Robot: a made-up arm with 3 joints. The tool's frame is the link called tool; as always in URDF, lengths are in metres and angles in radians. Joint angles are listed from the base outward. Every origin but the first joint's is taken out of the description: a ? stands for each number. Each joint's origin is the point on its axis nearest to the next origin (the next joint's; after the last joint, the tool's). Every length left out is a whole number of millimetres.
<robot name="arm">
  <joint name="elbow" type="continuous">
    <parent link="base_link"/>
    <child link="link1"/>
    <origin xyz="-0.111 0.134 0.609" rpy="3.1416 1.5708 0"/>
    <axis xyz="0 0 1"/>
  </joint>
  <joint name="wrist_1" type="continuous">
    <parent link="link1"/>
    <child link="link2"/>
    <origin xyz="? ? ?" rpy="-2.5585 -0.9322 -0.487"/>
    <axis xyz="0 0 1"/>
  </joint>
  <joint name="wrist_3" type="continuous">
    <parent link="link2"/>
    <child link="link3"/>
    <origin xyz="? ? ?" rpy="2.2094 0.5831 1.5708"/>
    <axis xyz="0 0 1"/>
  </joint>
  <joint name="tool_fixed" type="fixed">
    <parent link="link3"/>
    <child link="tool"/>
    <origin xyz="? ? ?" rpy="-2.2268 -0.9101 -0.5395"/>
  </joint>
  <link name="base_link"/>
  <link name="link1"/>
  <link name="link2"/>
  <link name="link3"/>
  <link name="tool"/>
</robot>
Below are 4 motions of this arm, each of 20 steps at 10 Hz.
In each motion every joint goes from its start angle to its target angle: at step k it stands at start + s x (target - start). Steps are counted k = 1, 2, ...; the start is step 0. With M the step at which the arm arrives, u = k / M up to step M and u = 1 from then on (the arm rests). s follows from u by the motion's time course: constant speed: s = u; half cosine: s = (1 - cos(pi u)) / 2; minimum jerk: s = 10 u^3 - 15 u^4 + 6 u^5.
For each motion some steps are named. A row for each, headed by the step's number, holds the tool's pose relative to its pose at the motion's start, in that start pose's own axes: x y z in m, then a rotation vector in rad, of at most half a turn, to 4 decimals.
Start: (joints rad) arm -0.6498 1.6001 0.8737
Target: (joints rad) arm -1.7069 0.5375 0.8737
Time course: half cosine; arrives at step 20
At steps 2, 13, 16, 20:
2: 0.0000 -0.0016 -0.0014 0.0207 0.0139 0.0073
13: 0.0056 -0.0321 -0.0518 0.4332 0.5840 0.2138
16: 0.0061 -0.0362 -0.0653 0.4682 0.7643 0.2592
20: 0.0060 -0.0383 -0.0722 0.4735 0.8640 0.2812

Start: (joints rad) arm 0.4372 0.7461 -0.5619
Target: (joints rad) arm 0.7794 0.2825 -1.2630
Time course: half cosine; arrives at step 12
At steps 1, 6, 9, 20:
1: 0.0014 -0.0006 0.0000 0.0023 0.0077 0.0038
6: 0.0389 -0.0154 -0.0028 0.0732 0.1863 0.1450
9: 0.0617 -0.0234 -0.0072 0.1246 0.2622 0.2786
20: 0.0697 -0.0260 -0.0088 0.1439 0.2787 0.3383

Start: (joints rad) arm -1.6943 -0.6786 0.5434
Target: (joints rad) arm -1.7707 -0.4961 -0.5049
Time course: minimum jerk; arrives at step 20
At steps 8, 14, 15, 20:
8: 0.0249 0.0402 0.0174 -0.3311 0.1404 0.1398
14: 0.0536 0.1160 0.0061 -0.8833 0.3804 0.3338
15: 0.0557 0.1242 0.0016 -0.9472 0.4090 0.3532
20: 0.0586 0.1378 -0.0077 -1.0584 0.4594 0.3854

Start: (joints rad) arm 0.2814 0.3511 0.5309
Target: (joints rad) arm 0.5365 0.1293 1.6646
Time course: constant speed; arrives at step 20
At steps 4, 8, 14, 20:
4: -0.0208 -0.0211 -0.0213 0.2412 -0.1135 -0.1392
8: -0.0419 -0.0320 -0.0491 0.4778 -0.2312 -0.2835
14: -0.0690 -0.0268 -0.0969 0.8239 -0.4157 -0.5089
20: -0.0846 0.0029 -0.1429 1.1580 -0.6102 -0.7449

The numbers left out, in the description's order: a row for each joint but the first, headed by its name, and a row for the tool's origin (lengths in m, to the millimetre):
wrist_1: -0.077 0.04 0
wrist_3: 0.002 -0.001 0
tool: 0.074 0.115 0

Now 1 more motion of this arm.
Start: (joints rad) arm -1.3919 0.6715 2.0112
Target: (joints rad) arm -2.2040 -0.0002 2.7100
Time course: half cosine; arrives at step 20
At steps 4, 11, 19, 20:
4: -0.0072 -0.0055 0.0029 0.0207 0.0173 -0.0660
11: -0.0452 -0.0165 0.0304 0.0319 0.0241 -0.3930
19: -0.0706 -0.0051 0.0626 -0.0584 -0.0837 -0.6114
20: -0.0709 -0.0048 0.0630 -0.0602 -0.0861 -0.6139

